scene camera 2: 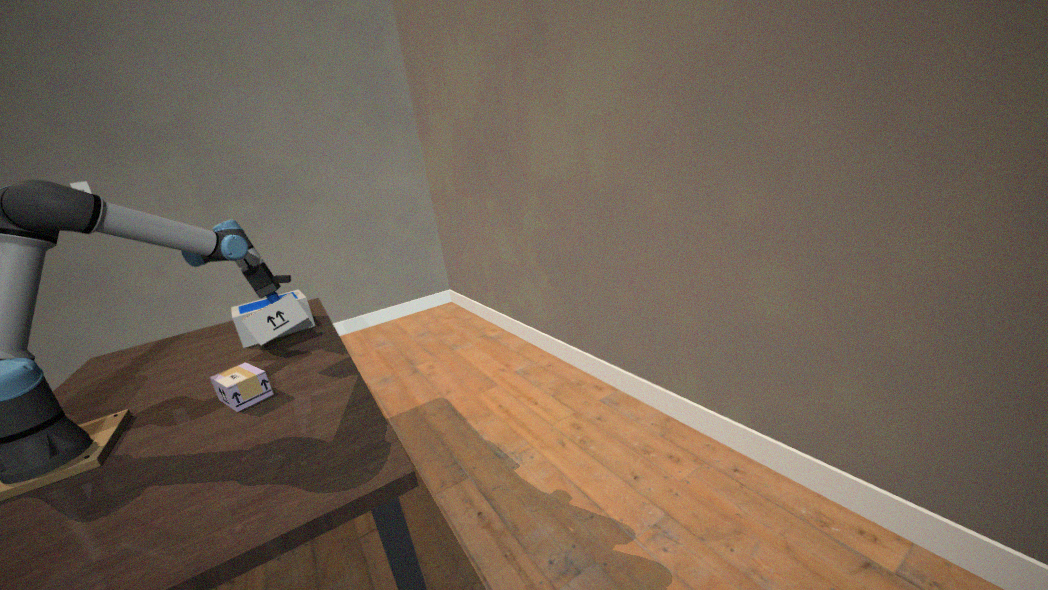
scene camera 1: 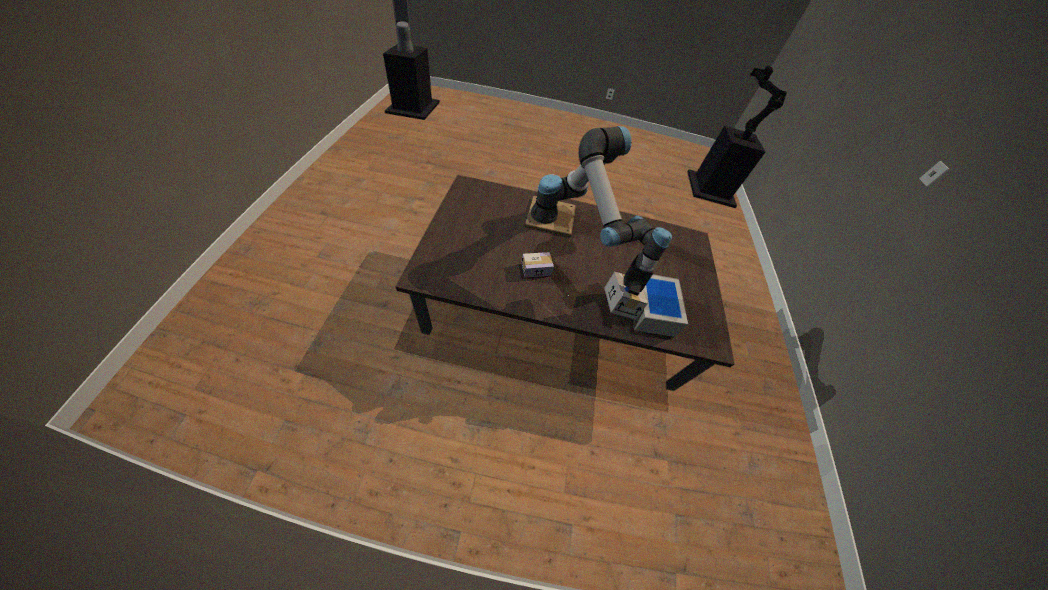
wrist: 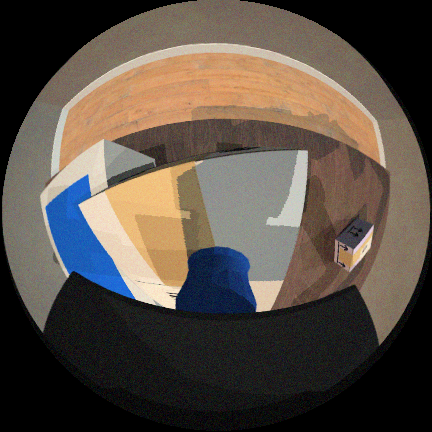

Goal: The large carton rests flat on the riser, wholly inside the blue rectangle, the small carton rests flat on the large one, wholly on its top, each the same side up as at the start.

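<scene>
My suction gripper (scene camera 1: 632, 290) (scene camera 2: 273, 297) (wrist: 218, 262) is shut on the top of the large carton (scene camera 1: 616, 296) (scene camera 2: 291, 316) (wrist: 250, 195). The carton hangs tilted, right beside the riser (scene camera 1: 660, 325) (scene camera 2: 239, 329) (wrist: 75, 167); whether they touch is not clear. In the wrist view the carton hides part of the riser and of its blue rectangle (scene camera 1: 663, 298) (scene camera 2: 253, 305) (wrist: 75, 235). The small carton (scene camera 1: 537, 265) (scene camera 2: 242, 386) (wrist: 354, 245) sits flat on the table, apart from both, with yellow tape on top and arrows on its sides.
The dark table (scene camera 1: 469, 219) (scene camera 2: 176, 439) (wrist: 330, 185) carries the arm's wooden base plate (scene camera 1: 564, 219) (scene camera 2: 113, 432). The riser stands near the table's front right corner in scene camera 1. Two black pedestals (scene camera 1: 408, 80) (scene camera 1: 729, 164) stand on the floor behind the table.
</scene>
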